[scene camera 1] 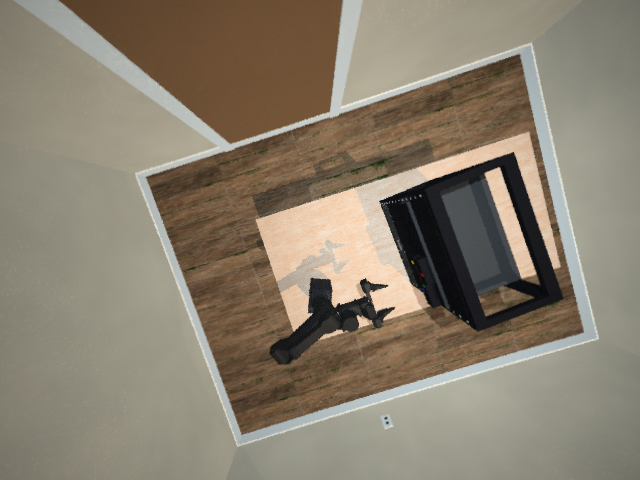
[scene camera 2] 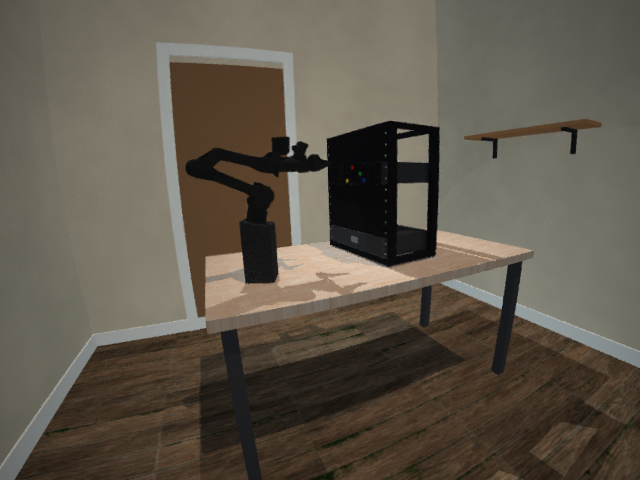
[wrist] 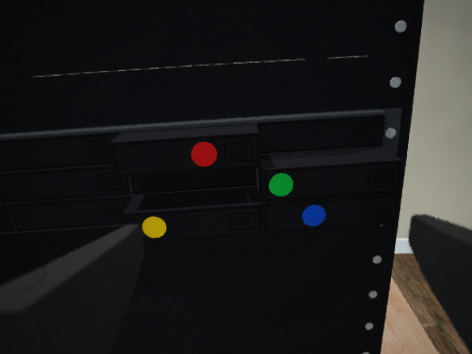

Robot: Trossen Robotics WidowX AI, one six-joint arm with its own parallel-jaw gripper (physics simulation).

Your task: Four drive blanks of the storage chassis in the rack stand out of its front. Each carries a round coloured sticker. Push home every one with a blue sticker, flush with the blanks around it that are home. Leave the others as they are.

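The blank with the blue sticker (wrist: 314, 215) (scene camera 2: 363, 180) is in the right column, bottom row of the chassis. It stands out, directly below the protruding green-stickered blank (wrist: 281, 184) (scene camera 2: 359, 173). The red-stickered blank (wrist: 204, 154) (scene camera 2: 352, 167) stands out in the top row, one column left. The yellow-stickered blank (wrist: 154, 227) (scene camera 2: 346, 180) stands out in that column's bottom row. My gripper (scene camera 1: 390, 297) (scene camera 2: 325, 163) (wrist: 274, 232) is open and empty, in front of the rack and apart from it. In the wrist view its left finger overlaps the area just below the yellow sticker.
The black rack (scene camera 1: 528, 227) (scene camera 2: 433, 191) stands on the wooden table (scene camera 1: 310, 227) (scene camera 2: 310, 297). Blanks that are home surround the protruding ones. The rack's screwed right edge (wrist: 400, 55) lies left of the right finger in the wrist view. A wall shelf (scene camera 2: 532, 130) is behind the rack.
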